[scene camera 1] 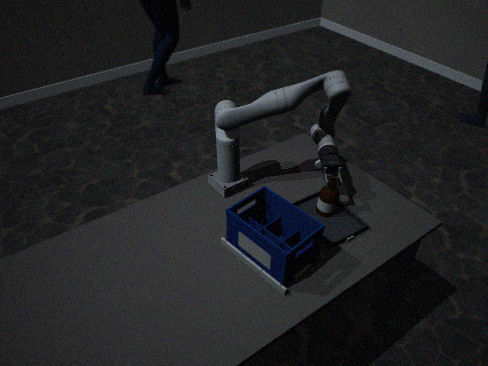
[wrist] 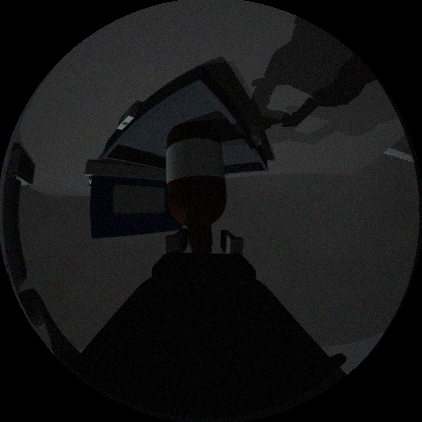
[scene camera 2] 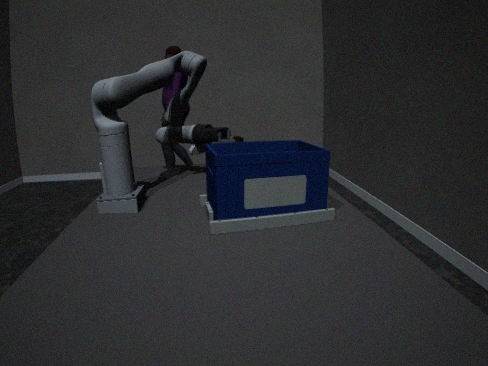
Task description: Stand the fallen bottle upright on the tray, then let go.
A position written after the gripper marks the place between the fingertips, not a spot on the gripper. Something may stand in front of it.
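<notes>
Gripper (wrist: 203, 236) visible. Bottle (wrist: 196, 195) visible too.
</notes>
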